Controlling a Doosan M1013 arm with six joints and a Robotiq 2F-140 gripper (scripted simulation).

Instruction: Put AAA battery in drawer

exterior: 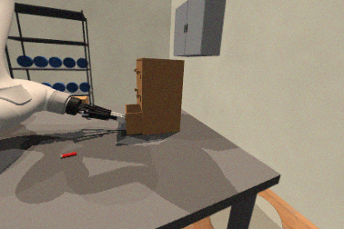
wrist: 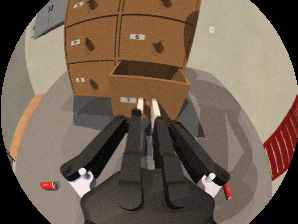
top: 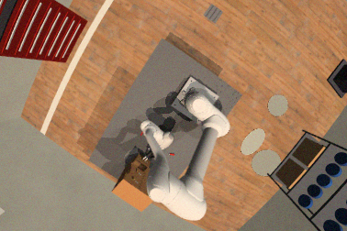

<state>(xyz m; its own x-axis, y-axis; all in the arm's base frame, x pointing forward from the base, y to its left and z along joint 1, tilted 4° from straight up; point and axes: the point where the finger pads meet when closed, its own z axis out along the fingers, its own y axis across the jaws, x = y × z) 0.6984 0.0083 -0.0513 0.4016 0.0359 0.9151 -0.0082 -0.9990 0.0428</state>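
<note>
Right now my hand is 170 mm to the left of the red AAA battery, 150 mm past it and 60 mm above it. From my hand the other things lie so: drawer: 120 mm ahead, 30 mm below.
</note>
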